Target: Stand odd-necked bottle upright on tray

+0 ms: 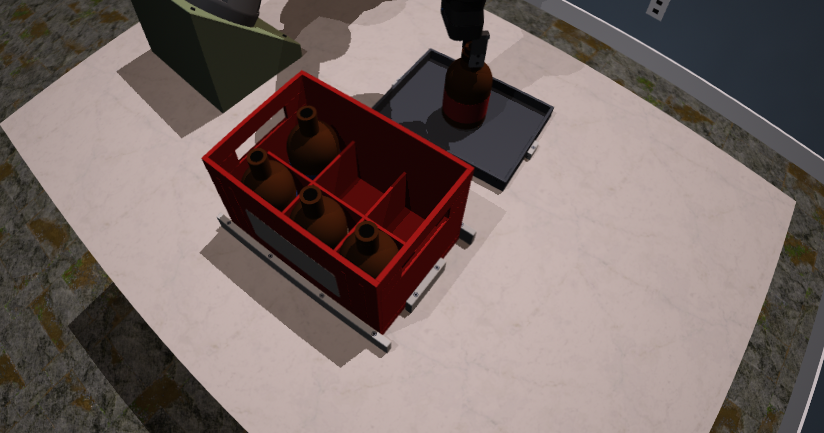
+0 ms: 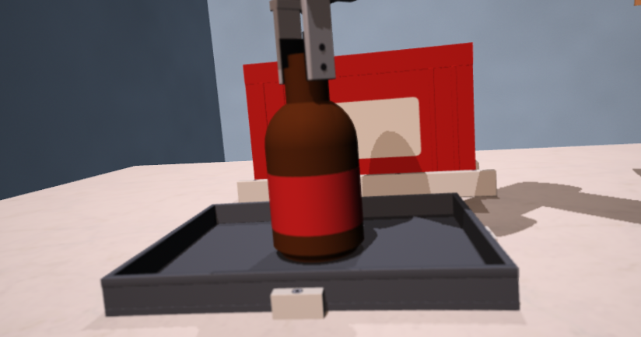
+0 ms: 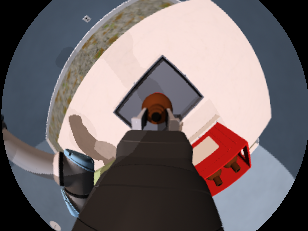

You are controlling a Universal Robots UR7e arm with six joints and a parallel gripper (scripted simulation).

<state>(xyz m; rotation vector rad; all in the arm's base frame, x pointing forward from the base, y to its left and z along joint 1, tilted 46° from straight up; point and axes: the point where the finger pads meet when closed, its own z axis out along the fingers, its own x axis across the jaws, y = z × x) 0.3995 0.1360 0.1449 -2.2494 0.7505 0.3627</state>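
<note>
Right now the bottle is 70 mm below my hand. The rest, counted from my hand: dark grey tray 150 mm below; then red crate 290 mm to the right, 70 mm below, 20 mm ahead.
</note>
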